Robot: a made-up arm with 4 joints. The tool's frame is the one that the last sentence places.
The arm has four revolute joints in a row. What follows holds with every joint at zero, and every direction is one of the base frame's.
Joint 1 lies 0.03 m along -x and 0.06 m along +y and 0.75 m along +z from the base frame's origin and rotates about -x.
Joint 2 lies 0.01 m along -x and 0.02 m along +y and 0.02 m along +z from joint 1 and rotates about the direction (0.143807, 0.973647, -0.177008).
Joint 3 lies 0.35 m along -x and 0.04 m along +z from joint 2 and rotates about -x.
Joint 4 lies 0.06 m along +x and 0.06 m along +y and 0.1 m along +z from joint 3 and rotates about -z.
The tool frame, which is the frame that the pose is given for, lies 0.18 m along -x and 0.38 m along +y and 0.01 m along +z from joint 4; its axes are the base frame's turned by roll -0.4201, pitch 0.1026 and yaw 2.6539 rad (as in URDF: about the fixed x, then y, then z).
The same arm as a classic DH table. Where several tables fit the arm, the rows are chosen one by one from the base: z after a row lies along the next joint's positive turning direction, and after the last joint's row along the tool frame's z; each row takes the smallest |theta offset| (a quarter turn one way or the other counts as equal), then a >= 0, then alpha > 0; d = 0 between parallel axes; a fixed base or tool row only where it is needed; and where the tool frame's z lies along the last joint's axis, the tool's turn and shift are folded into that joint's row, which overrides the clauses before.
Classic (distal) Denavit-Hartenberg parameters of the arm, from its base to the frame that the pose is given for. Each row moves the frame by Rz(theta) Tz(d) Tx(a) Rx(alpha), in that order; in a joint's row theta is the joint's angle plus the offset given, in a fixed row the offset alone. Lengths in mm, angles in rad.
base (fixed): a 60; alpha -1.5708; d 750; theta_offset 1.5708
joint 1: a 23.3; alpha -1.7151; d 42.3; theta_offset -1.391
joint 2: a 39.4; alpha 1.7151; d 9; theta_offset 0
joint 3: a 60; alpha -1.5708; d 289; theta_offset 1.391
joint 4: a 384.7; alpha 2.7099; d -478.3; theta_offset -0.8577
tool (fixed): a 0; alpha 0; d -405.5; theta_offset 0.2473

